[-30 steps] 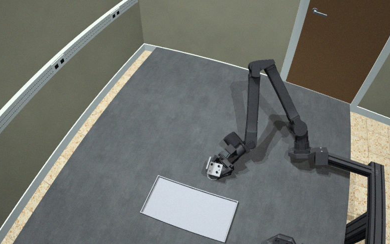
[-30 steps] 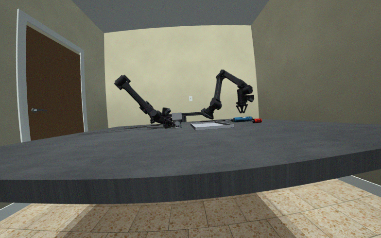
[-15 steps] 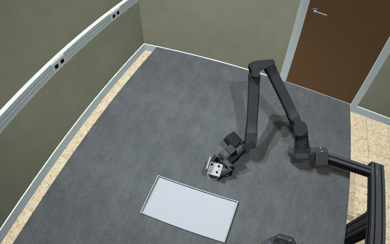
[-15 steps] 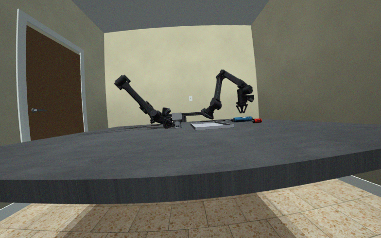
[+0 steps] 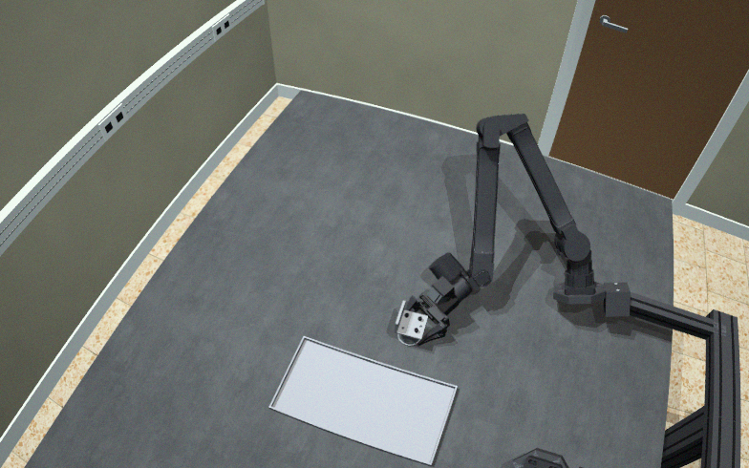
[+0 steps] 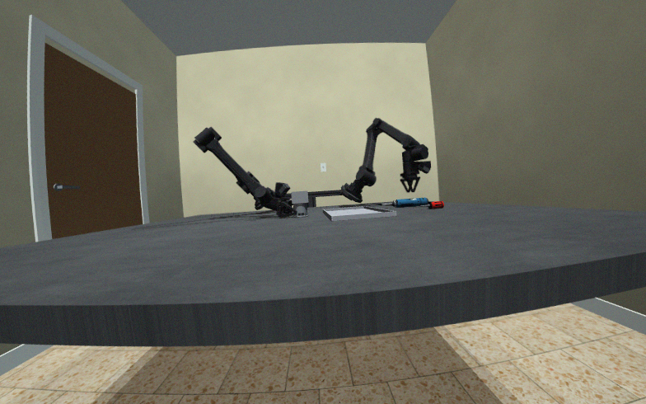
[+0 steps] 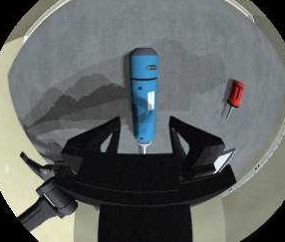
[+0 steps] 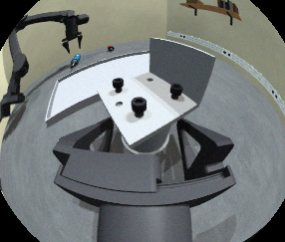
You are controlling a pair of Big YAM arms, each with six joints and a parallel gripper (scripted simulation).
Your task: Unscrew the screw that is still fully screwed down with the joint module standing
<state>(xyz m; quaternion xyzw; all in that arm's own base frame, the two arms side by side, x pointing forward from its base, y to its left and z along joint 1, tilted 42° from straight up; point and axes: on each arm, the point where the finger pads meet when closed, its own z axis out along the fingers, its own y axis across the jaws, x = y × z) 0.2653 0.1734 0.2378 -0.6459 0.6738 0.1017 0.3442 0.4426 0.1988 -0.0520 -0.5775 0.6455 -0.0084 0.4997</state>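
Right now my right hand is 5 cm below the grey bracket. Also, from my right hand: flat white tray: 4 cm ahead, 22 cm to the left, 2 cm below; red-handled screwdriver: 10 cm ahead, 55 cm to the left, 1 cm below.
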